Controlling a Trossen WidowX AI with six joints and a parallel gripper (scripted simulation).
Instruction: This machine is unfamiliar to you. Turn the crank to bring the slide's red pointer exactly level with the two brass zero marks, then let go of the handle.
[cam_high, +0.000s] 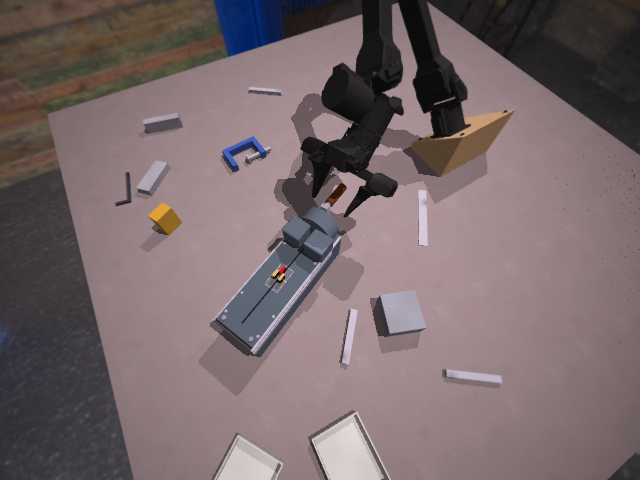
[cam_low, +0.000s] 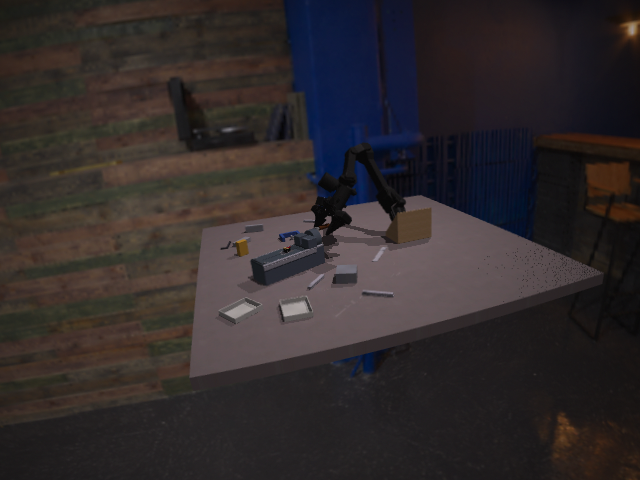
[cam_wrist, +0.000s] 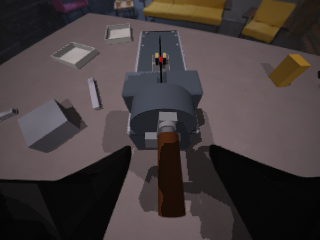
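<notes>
My gripper tip is 20 mm below the brown crank handle and 20 mm past it. The rest, counted from my gripper tip: grey block 230 mm to the left, 80 mm below, 20 mm behind; blue clamp 300 mm to the right, 90 mm below, 50 mm ahead; red pointer 140 mm ahead, 60 mm to the left, 20 mm below.
</notes>
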